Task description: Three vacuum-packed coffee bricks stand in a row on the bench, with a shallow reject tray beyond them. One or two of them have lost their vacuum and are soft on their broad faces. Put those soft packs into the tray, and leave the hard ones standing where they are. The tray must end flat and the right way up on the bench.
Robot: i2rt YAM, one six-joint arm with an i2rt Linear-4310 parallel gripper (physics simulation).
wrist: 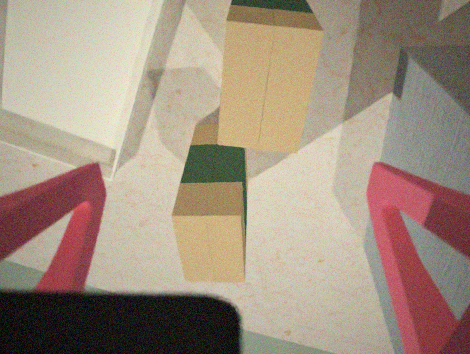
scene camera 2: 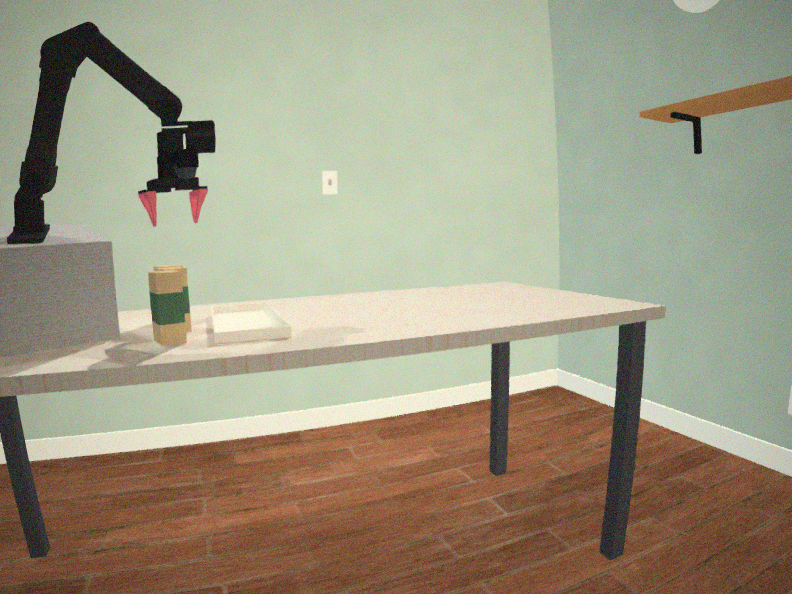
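Seen in the pictures: gripper, between the fingertips: (wrist: 236,177) (scene camera 2: 175,224); arm's base, origin of its link: (scene camera 2: 30,235).
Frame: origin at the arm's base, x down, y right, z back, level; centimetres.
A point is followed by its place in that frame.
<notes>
The coffee bricks are tan with green bands. In the wrist view, one pack (wrist: 212,247) {x 9.3, y -6.3, z -31.2 cm} stands low between the fingers' sides, and another pack (wrist: 270,85) {x 9.3, y 7.5, z -30.1 cm} stands above it, cut by the top edge. The third does not show apart there. In the scene view they overlap behind the front pack (scene camera 2: 169,308) {x 16.2, y 23.4, z -27.0 cm}, upright. Which are soft cannot be told by sight. The shallow white tray (scene camera 2: 249,336) {x 22.5, y 29.1, z -41.1 cm} (wrist: 55,136) {x 23.0, y -8.2, z -49.6 cm} lies flat, right way up, beside the row; no pack shows in its visible part. My gripper (scene camera 2: 174,223) {x -0.3, y 7.7, z -31.7 cm} (wrist: 236,177) {x -0.3, y 7.7, z -31.7 cm} is open and empty, above the packs, fingers pointing down.
The bench (scene camera 2: 415,313) {x 23.3, y 24.4, z -83.6 cm} carries the packs and tray. A grey block (scene camera 2: 57,290) {x 11.7, y 11.3, z -5.7 cm} (wrist: 425,130) {x 15.0, y 4.3, z -16.6 cm} under the arm's base stands near the packs. The pale green wall (scene camera 2: 415,159) is behind the bench, with a wooden shelf (scene camera 2: 722,102) at the far right.
</notes>
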